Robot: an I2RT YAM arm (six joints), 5 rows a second.
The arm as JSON. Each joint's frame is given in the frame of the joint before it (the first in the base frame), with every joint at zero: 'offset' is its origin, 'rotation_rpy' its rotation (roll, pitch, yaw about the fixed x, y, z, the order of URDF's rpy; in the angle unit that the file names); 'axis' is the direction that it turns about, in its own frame. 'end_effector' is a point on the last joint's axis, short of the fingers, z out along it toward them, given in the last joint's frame.
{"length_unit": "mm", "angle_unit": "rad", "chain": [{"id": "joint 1", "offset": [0.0, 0.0, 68.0], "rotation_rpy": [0.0, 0.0, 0.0], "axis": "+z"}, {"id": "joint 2", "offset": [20.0, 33.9, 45.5], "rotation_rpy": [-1.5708, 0.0, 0.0], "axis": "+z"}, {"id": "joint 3", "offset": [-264.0, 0.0, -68.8], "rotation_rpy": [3.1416, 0.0, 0.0], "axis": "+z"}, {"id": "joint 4", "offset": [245.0, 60.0, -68.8], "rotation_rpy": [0.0, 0.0, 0.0], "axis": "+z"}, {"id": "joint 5", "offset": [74.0, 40.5, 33.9], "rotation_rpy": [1.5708, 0.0, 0.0], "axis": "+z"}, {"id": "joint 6", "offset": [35.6, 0.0, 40.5], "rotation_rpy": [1.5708, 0.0, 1.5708], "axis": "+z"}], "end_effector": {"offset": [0.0, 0.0, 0.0], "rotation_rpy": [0.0, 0.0, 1.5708]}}
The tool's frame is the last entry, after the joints.
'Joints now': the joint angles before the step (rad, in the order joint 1, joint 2, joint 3, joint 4, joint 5, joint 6). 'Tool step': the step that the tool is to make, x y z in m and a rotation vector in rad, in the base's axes. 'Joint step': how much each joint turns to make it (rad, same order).
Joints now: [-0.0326 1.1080 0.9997 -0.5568 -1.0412 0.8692]
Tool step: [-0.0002 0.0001 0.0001 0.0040 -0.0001 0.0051]
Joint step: [-0.0001 -0.0002 -0.0001 -0.0002 -0.0066 -0.0001]
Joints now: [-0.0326 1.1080 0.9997 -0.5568 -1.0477 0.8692]
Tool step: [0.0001 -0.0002 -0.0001 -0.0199 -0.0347 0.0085]
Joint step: [-0.0005 -0.0002 -0.0002 0.0003 0.0045 -0.0405]
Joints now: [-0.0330 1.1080 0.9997 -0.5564 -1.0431 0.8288]
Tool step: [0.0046 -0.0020 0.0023 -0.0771 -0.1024 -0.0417]
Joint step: [-0.0017 0.0001 -0.0001 0.0498 0.0760 -0.0656]
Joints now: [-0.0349 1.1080 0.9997 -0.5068 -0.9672 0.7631]
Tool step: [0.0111 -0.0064 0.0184 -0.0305 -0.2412 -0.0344]
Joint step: [-0.0234 -0.0001 -0.0001 0.2260 0.0189 -0.0200]
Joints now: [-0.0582 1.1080 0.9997 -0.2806 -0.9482 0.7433]
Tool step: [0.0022 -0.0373 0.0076 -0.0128 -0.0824 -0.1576]
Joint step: [-0.1516 -0.0002 0.0006 0.0832 0.0063 0.0008]
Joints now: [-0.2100 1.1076 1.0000 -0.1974 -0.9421 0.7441]
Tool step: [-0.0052 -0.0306 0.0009 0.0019 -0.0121 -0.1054]
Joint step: [-0.1295 0.0000 -0.0001 0.0080 -0.0245 -0.0039]
